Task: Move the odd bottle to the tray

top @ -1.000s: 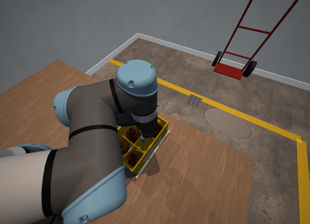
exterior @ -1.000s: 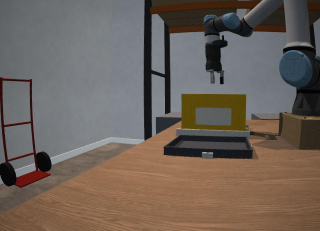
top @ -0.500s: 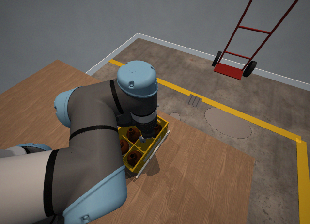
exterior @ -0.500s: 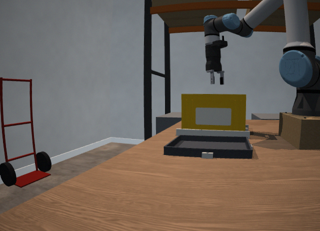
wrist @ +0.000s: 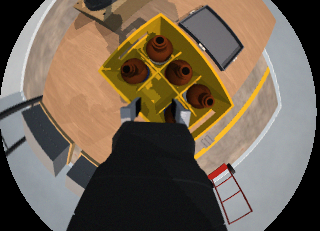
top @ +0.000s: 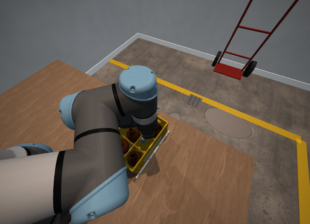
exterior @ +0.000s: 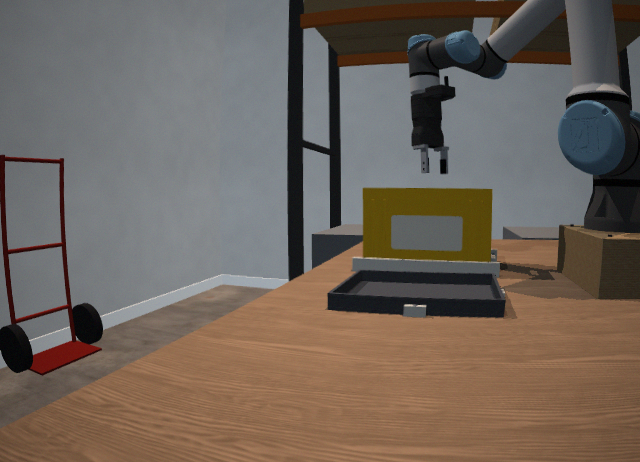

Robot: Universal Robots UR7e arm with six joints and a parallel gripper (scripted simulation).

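My hand is 150 mm above the yellow crate and 40 mm to the right of it. Also, from my hand: glass bottle 140 mm below, 90 mm behind; dark tray 340 mm to the left, 220 mm below, 20 mm behind.
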